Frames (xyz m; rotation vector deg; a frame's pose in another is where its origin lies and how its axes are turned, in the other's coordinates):
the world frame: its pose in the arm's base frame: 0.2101 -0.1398 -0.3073 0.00 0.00 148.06
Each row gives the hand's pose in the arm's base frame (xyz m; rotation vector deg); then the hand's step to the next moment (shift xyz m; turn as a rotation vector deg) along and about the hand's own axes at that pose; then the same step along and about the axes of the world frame.
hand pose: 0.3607 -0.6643 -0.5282 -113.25 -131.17 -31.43
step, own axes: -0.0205 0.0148 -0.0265 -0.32 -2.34 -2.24
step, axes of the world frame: -0.0248 0.0151 0.0223 1.55 2.45 1.48
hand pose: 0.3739 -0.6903 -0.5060 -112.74 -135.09 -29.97
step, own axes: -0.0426 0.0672 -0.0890 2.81 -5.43 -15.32
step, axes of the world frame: -0.0766 0.0169 0.0900 6.21 6.54 13.81
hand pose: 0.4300 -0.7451 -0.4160 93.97 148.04 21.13
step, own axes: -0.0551 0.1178 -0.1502 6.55 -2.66 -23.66
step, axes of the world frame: -0.1004 -0.0307 0.1687 8.37 4.27 22.83
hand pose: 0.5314 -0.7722 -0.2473 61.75 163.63 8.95
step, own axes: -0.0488 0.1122 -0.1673 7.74 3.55 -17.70
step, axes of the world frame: -0.0554 -0.0823 0.1820 8.18 -2.70 17.65
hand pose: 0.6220 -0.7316 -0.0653 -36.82 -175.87 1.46
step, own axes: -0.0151 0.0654 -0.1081 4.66 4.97 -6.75
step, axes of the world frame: -0.0055 -0.0687 0.1069 5.33 -4.36 6.67
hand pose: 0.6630 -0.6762 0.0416 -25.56 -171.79 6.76
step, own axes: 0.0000 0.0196 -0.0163 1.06 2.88 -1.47
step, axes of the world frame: 0.0040 -0.0207 0.0143 1.68 -2.67 1.29
